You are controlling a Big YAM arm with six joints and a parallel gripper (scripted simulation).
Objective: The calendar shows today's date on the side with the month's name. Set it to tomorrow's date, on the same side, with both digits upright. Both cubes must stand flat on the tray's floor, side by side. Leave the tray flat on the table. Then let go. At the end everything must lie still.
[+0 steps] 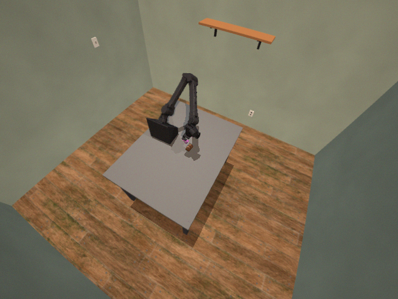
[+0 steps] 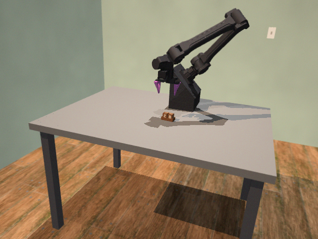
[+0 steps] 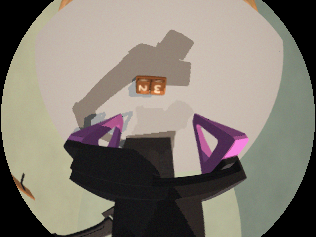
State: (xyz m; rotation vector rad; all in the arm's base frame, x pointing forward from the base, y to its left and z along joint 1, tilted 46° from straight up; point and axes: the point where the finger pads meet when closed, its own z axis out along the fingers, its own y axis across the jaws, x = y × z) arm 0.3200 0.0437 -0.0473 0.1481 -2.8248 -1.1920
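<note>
Now: hand 2 cm to the right of the small brown calendar tray and 15 cm above it.
</note>
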